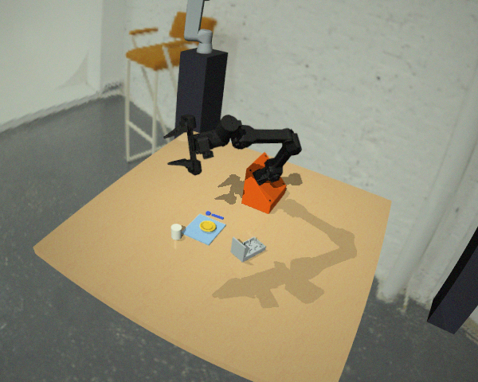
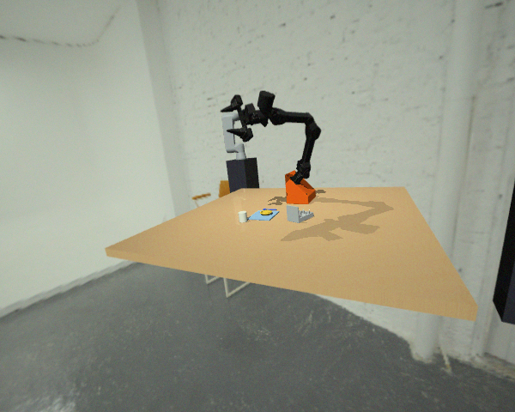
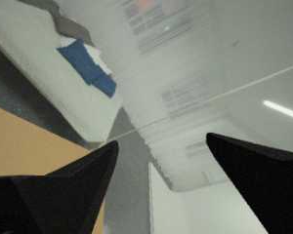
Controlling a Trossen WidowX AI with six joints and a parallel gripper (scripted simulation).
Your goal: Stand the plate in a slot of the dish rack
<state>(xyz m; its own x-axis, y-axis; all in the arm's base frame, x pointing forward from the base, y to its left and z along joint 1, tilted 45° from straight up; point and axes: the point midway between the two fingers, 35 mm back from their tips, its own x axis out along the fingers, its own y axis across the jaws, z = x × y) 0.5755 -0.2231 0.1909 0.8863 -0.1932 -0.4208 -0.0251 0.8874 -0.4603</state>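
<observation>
The yellow plate lies 27 cm behind my gripper tip, 1 cm to the right of it and 47 cm below it. Also, from my gripper tip: white cup 15 cm behind, 8 cm to the right, 46 cm below; then light blue mat 26 cm behind, 2 cm to the right, 49 cm below; then grey dish rack 27 cm behind, 19 cm to the left, 47 cm below.
</observation>
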